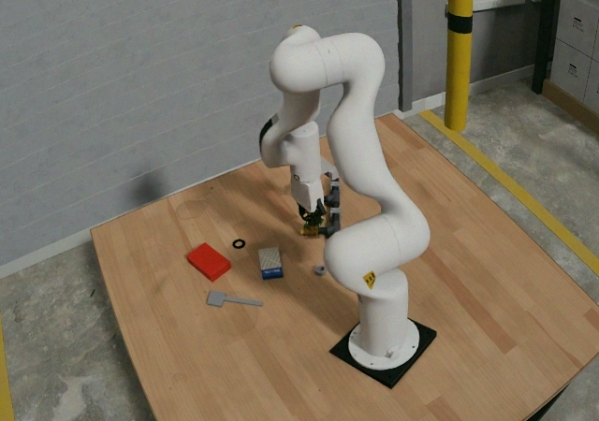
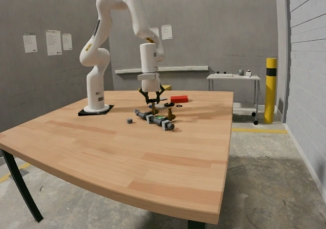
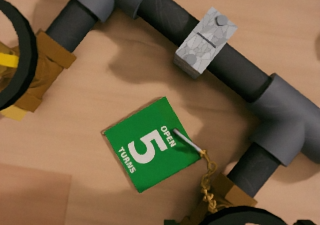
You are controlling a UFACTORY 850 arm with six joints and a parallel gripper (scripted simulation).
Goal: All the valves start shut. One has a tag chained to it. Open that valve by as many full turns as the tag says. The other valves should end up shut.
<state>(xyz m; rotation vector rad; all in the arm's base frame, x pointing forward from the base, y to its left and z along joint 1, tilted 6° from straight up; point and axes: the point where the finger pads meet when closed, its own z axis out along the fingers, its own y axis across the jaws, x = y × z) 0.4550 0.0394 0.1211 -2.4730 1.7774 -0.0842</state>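
Right now the green tag is 50 mm ahead of my hand, 30 mm to the right of it and 90 mm below it. From my hand the other things lie so: red block: 330 mm to the left, 80 mm below; then grey paddle-shaped tool: 160 mm behind, 300 mm to the left, 90 mm below; then blue-and-grey box: 70 mm behind, 150 mm to the left, 80 mm below.
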